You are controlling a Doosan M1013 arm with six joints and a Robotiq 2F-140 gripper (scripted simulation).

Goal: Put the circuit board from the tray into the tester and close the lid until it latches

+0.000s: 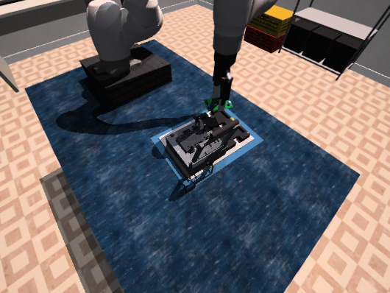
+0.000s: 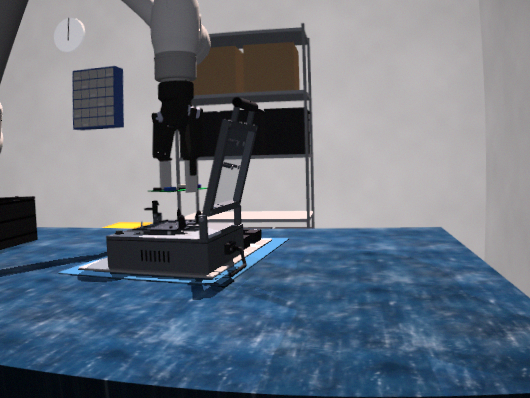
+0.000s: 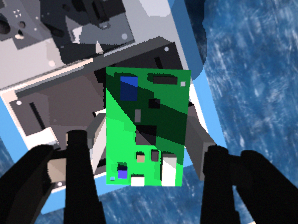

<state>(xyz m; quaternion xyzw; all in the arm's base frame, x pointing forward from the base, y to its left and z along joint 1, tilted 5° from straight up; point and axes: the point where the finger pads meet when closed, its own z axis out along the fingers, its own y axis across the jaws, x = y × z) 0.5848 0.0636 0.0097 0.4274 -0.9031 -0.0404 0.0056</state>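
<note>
The green circuit board lies 20 mm below my hand. Also, from my hand: latch hook: 40 mm behind, 110 mm to the right, 50 mm below; tester lid: 120 mm ahead, 220 mm to the right, 40 mm above; tester plate: 10 mm ahead, 180 mm to the right, 70 mm below.
</note>
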